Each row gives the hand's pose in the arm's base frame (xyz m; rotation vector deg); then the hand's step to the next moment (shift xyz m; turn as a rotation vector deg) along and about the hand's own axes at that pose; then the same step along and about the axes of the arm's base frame.
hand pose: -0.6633 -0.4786 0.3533 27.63 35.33 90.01
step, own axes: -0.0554 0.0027 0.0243 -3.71 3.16 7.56
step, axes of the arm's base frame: 0.0186 -0.0527 0.0233 2.74 -3.03 8.01
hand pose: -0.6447 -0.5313 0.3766 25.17 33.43 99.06
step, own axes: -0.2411 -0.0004 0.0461 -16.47 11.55 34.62
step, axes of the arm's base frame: 0.0824 -0.2276 0.0406 14.71 -12.88 34.94
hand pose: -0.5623 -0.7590 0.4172 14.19 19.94 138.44
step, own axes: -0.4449 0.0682 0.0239 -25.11 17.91 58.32
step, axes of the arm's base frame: 0.3011 -0.3353 0.0056 23.73 -18.83 58.61
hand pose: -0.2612 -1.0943 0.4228 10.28 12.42 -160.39
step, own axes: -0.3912 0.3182 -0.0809 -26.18 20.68 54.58
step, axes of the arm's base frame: 0.4803 -0.1621 -0.0622 26.02 -20.46 54.74
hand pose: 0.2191 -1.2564 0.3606 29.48 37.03 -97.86
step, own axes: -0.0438 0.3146 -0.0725 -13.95 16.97 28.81
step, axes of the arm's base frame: 0.3164 0.0273 -0.0727 19.67 -11.72 28.08
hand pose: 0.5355 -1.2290 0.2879 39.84 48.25 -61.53
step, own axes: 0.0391 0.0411 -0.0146 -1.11 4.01 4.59
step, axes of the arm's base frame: 0.0444 0.0076 -0.0375 4.63 -1.95 3.63
